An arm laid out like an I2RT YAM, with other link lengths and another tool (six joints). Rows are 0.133 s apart.
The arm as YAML. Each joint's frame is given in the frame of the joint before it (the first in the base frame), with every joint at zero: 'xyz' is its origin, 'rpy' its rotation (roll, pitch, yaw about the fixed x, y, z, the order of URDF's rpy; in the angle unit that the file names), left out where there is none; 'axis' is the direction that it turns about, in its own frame. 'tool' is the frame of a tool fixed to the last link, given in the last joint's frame.
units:
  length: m
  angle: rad
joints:
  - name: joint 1
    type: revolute
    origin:
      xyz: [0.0, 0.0, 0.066]
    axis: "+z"
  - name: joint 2
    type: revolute
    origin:
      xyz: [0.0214, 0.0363, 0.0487]
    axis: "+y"
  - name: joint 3
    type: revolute
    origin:
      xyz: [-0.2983, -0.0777, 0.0]
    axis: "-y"
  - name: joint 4
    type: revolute
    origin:
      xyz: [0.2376, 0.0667, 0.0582]
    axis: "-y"
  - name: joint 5
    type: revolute
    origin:
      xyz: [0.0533, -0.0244, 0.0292]
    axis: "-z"
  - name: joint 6
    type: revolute
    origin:
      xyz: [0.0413, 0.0, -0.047]
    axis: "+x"
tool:
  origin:
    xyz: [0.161, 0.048, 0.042]
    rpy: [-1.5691, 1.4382, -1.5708]
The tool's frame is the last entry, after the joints.
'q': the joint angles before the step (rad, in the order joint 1, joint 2, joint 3, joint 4, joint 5, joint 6). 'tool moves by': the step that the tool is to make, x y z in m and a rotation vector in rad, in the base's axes. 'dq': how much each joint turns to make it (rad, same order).
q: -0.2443, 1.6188, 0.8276, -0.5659, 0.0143, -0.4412
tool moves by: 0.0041, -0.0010, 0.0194, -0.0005, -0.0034, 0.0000
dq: -0.0002, -0.0240, 0.0646, -0.0851, -0.0004, -0.0001
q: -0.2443, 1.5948, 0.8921, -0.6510, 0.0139, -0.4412
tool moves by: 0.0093, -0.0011, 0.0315, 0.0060, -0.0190, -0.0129
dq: -0.0001, -0.0274, 0.1048, -0.1154, -0.0073, 0.0148
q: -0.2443, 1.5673, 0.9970, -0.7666, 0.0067, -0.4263
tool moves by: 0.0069, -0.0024, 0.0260, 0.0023, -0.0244, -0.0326
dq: 0.0000, -0.0245, 0.0783, -0.0799, 0.0000, 0.0336
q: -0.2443, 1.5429, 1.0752, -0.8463, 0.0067, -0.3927
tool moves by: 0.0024, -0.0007, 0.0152, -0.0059, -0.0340, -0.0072
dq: -0.0001, -0.0302, 0.0238, -0.0197, -0.0005, 0.0075
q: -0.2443, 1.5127, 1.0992, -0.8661, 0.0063, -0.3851
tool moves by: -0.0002, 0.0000, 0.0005, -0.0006, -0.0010, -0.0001
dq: 0.0001, -0.0019, 0.0001, -0.0008, 0.0004, 0.0001
